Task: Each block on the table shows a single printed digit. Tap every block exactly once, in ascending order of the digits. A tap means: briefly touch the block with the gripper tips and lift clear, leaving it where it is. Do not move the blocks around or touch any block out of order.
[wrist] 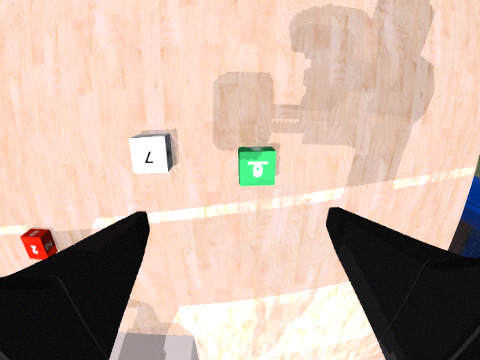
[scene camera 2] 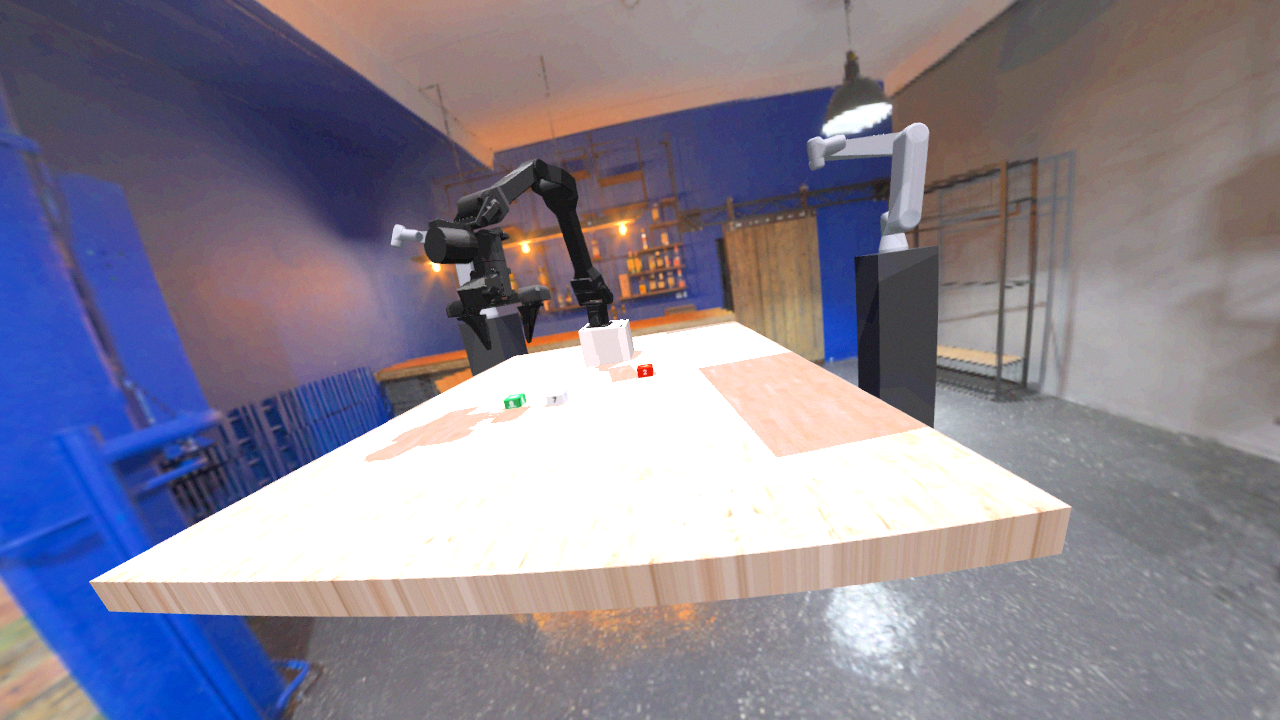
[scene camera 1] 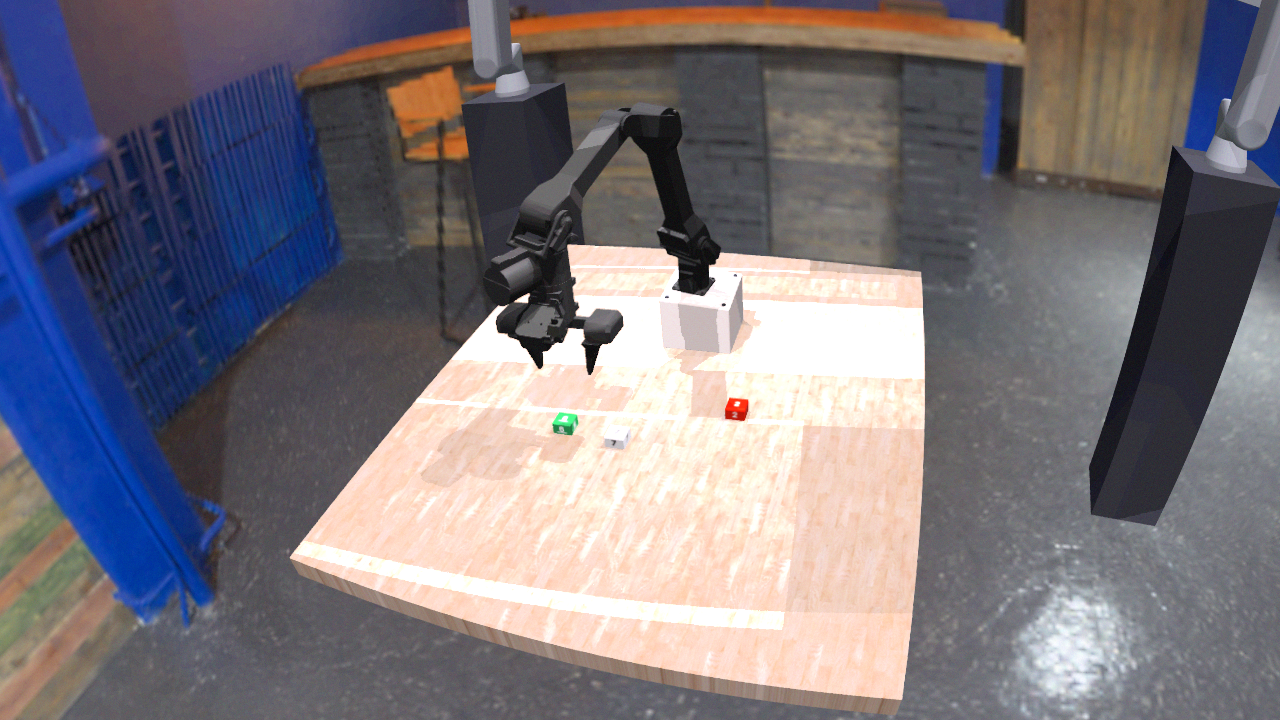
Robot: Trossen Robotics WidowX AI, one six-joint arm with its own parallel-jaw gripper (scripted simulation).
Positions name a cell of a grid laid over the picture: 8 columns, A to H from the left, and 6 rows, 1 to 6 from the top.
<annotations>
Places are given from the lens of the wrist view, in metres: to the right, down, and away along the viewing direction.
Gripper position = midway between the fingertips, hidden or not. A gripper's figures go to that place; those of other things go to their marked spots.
gripper (wrist: E4): 0.00, 0.02, 0.10
white block (wrist: C3): -0.08, -0.02, 0.19
</annotations>
